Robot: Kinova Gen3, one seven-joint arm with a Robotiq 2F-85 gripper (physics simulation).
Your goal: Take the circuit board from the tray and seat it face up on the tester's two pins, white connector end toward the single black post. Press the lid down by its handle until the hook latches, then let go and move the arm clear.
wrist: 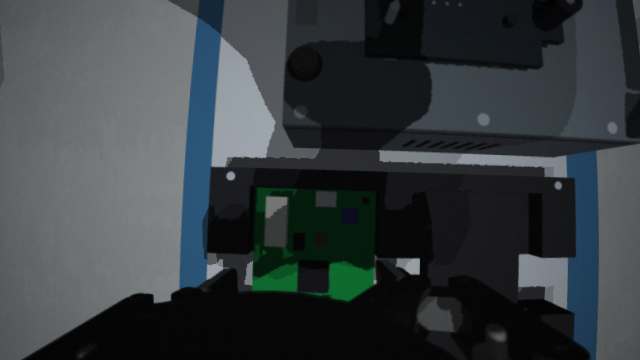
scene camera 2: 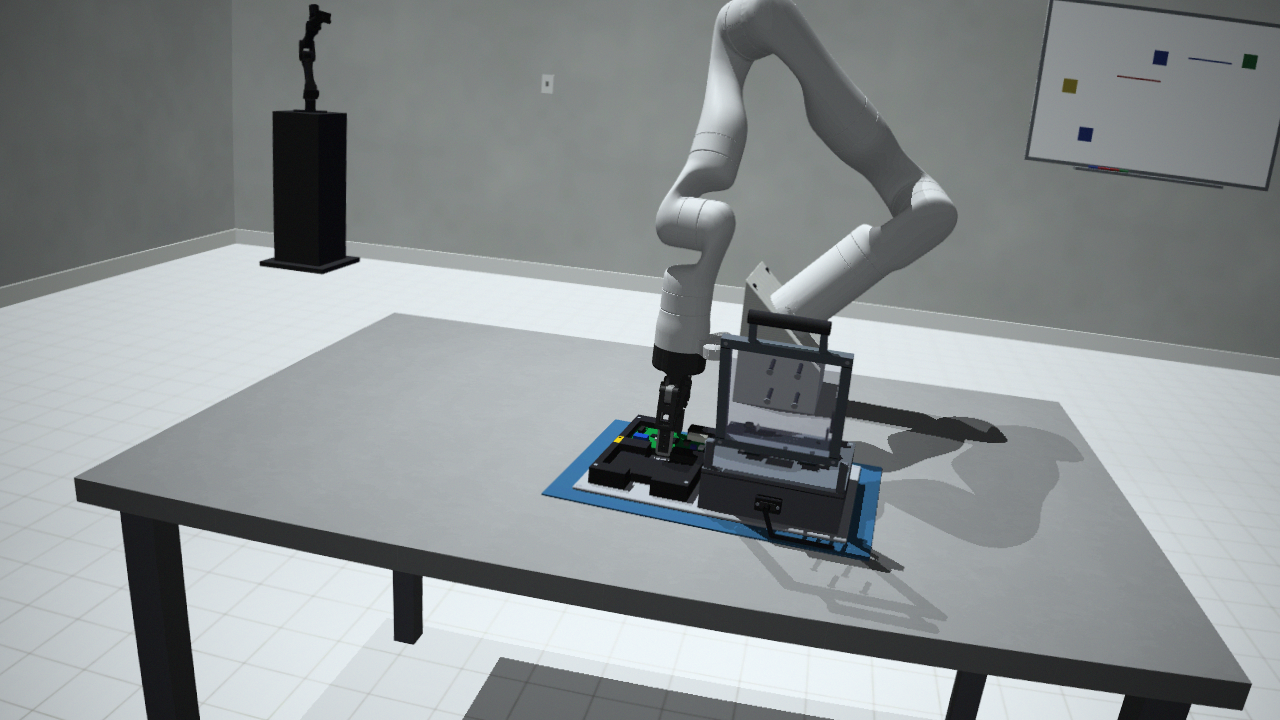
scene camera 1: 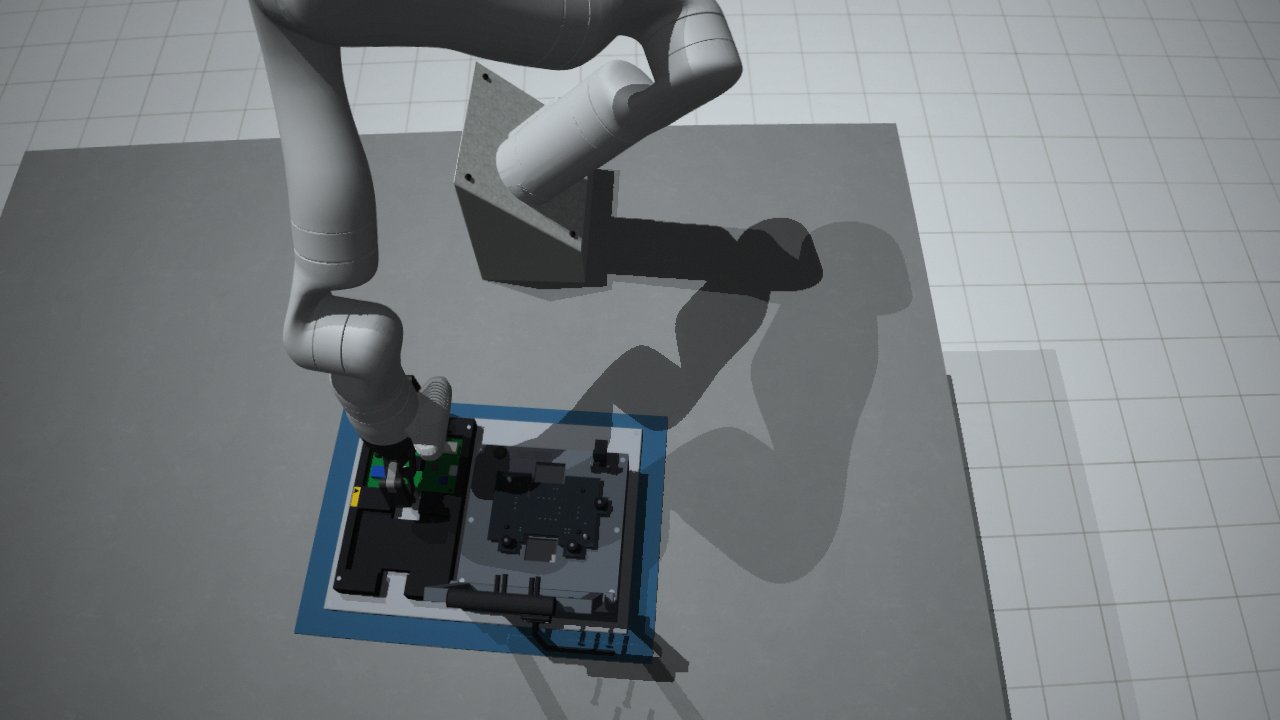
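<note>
The green circuit board lies face up in the back part of the black tray. A pale connector is at its upper left in the wrist view. My gripper is open, low over the board, fingers at its two long sides; the board's near end is hidden by the gripper. The tester stands beside the tray, its dark nest without a board. Its lid stands upright, handle on top.
Black posts stand around the nest, one at its right side in scene camera 1. A black upright part rises at the tester's back right. Tray and tester stand on a blue-edged mat. A cable leaves the tester's front.
</note>
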